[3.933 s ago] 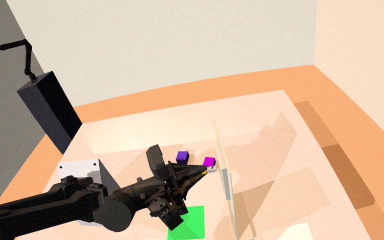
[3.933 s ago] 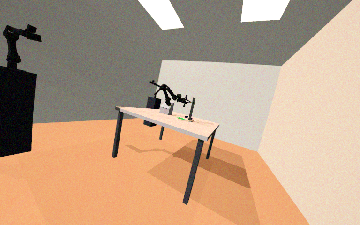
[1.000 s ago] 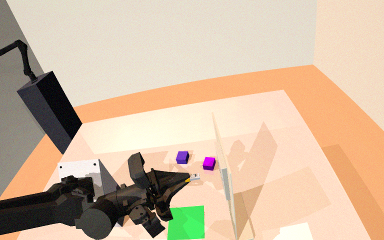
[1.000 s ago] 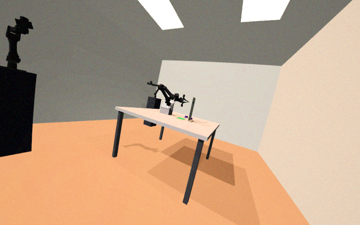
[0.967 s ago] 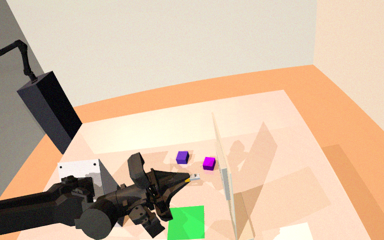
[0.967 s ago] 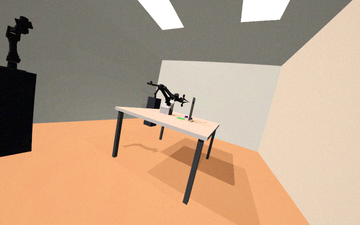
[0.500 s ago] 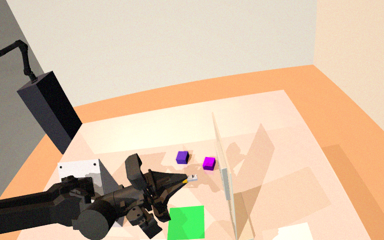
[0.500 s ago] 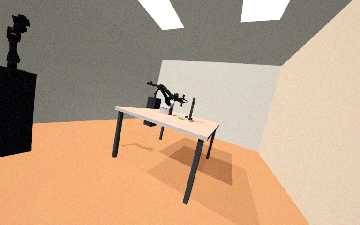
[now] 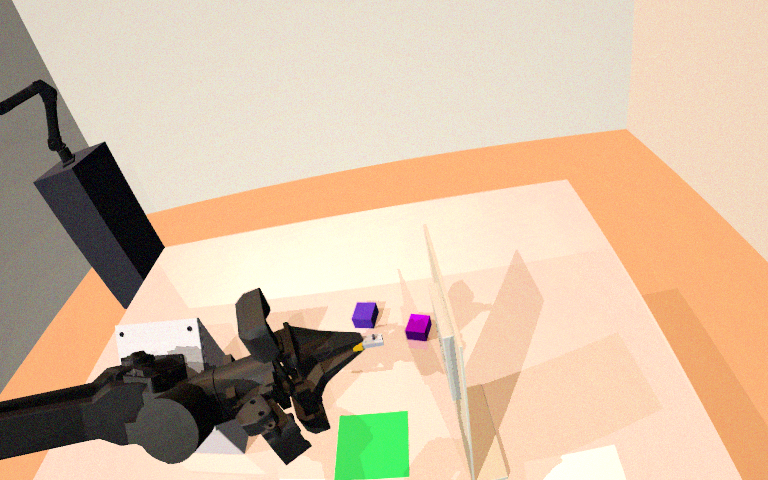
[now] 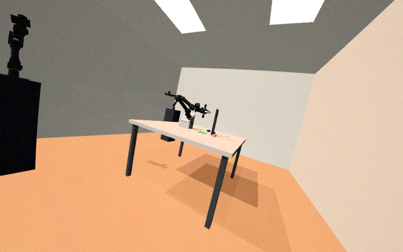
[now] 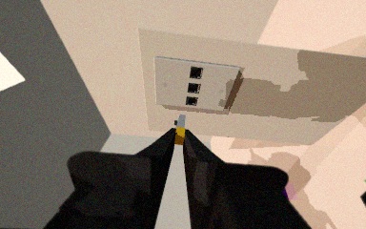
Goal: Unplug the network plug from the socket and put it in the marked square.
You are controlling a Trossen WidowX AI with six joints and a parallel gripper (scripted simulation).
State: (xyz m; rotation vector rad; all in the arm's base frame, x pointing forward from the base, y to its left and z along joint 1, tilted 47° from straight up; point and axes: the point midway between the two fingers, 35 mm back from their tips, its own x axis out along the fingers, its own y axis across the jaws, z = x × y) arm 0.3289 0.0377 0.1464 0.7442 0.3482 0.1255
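My gripper tip is now 60 mm past the green marked square, 20 mm to the right of it and 300 mm above it. Round my gripper tip: upright panel (100 mm ahead, 130 mm below); network plug (10 mm ahead).
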